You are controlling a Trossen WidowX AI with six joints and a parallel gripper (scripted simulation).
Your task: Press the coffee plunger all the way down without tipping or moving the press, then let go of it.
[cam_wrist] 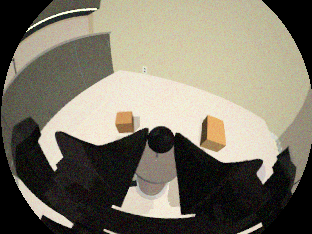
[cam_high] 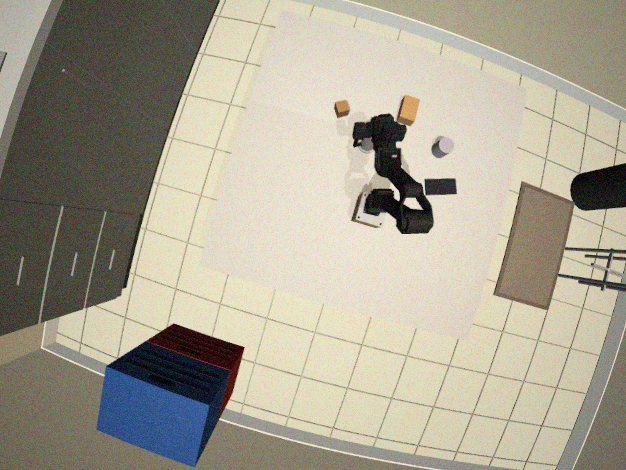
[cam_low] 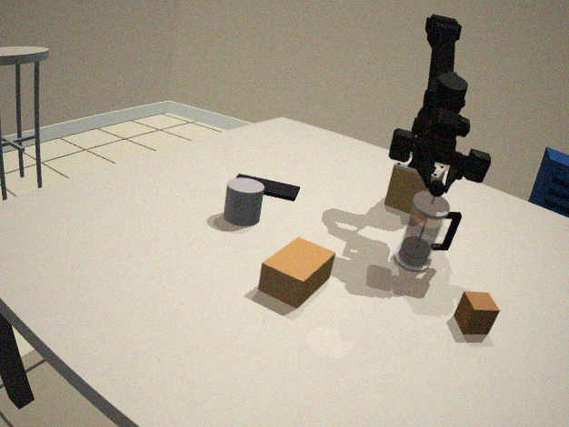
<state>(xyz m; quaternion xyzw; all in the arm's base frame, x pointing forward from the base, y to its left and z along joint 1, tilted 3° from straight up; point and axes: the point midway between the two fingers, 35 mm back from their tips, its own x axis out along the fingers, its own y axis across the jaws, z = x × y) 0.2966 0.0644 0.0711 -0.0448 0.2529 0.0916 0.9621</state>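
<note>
Now: the glass coffee press 40 mm behind my gripper tip, 10 mm to the left of it and 80 mm below it. Also, from my gripper tip: flat black slab 140 mm behind, 380 mm to the right, 170 mm below; orange cube 90 mm ahead, 130 mm to the left, 150 mm below.
</note>
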